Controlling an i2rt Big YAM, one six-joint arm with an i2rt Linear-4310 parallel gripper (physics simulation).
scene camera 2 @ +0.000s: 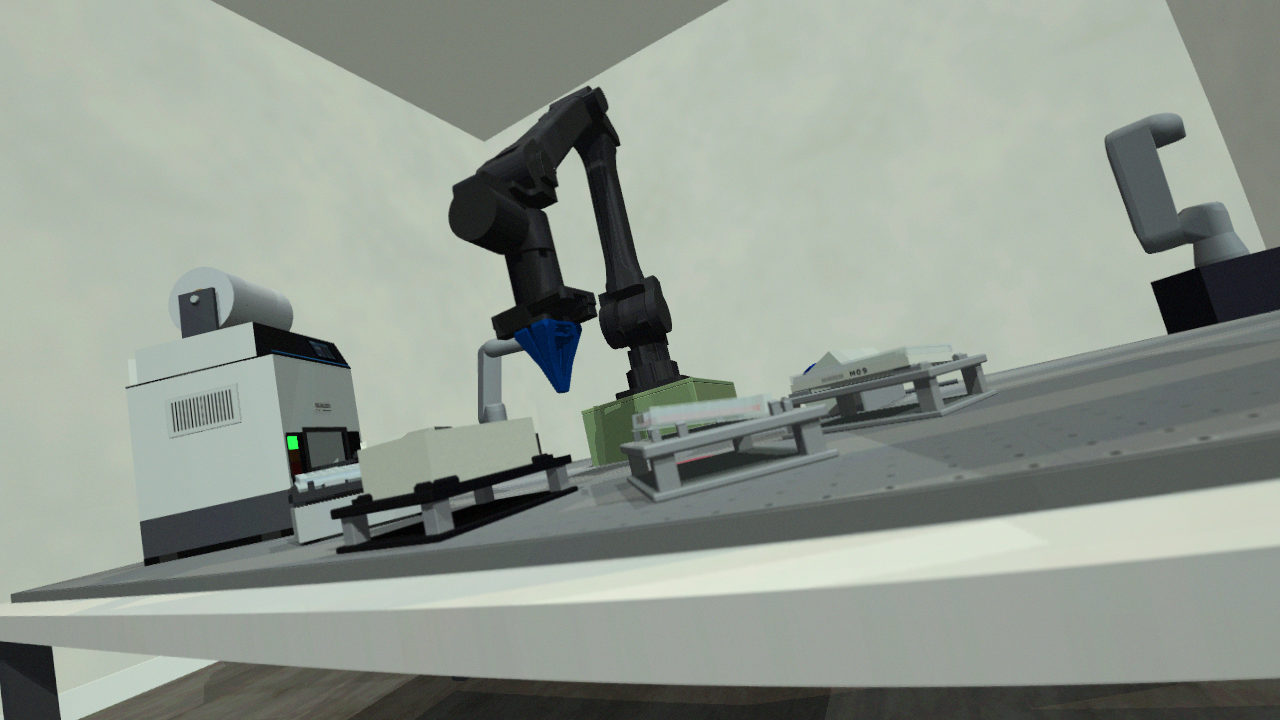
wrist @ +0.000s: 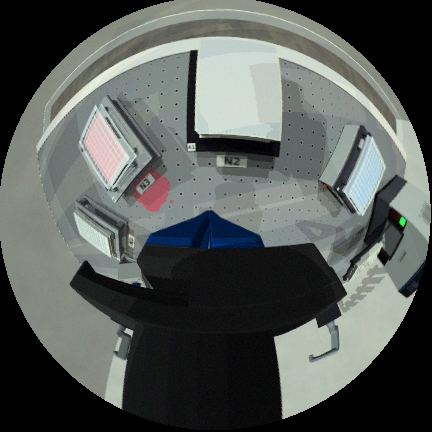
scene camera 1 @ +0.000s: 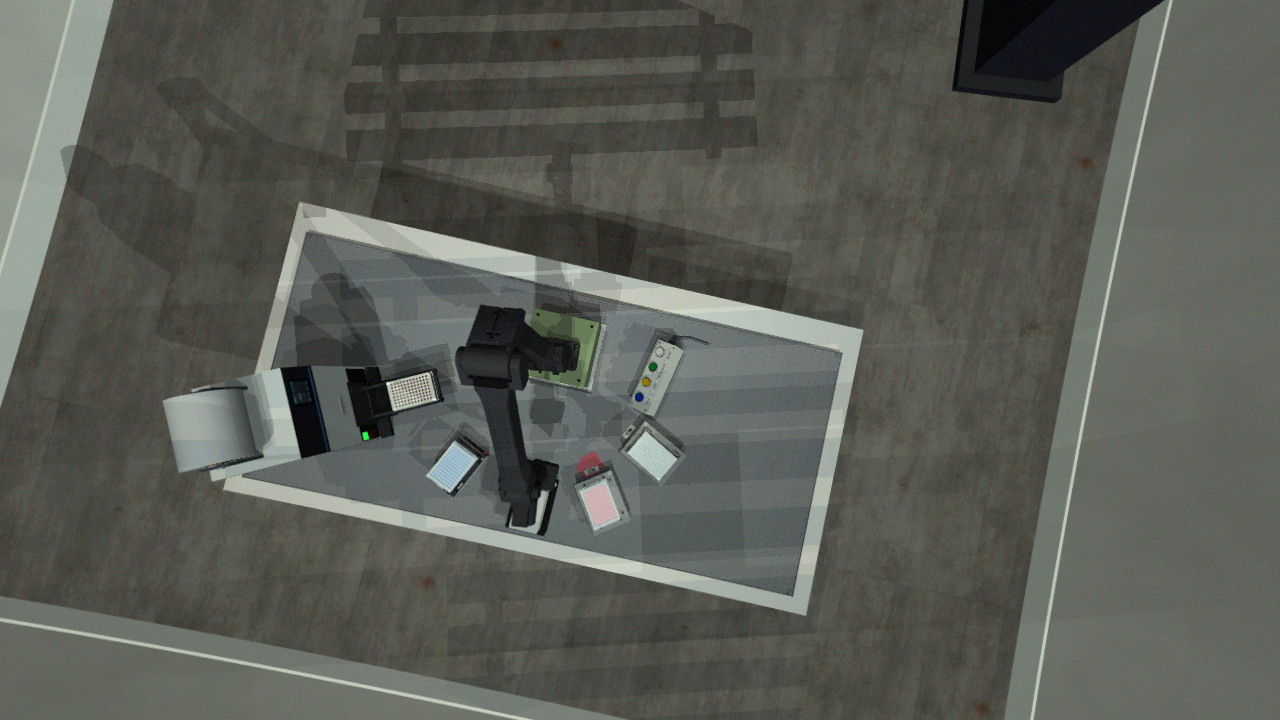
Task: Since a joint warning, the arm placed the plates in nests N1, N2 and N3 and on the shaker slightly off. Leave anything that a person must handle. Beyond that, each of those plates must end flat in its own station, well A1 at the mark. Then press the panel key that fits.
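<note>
My gripper has blue fingers, shut and empty, pointing down on the arm-base side of N2, above the table. A tall pale block-like plate sits on the black N2 nest, slightly askew to it; the A1 tag is at the nest's near-left corner in the wrist view. A pink plate lies on the grey N3 nest. A pale plate lies on a grey nest beyond it. A blue plate lies on the dark shaker.
A red spill lies by the N3 label. The button panel has white, green, yellow and blue keys. A white machine with a green light holds another plate on its tray. The arm stands on a green base.
</note>
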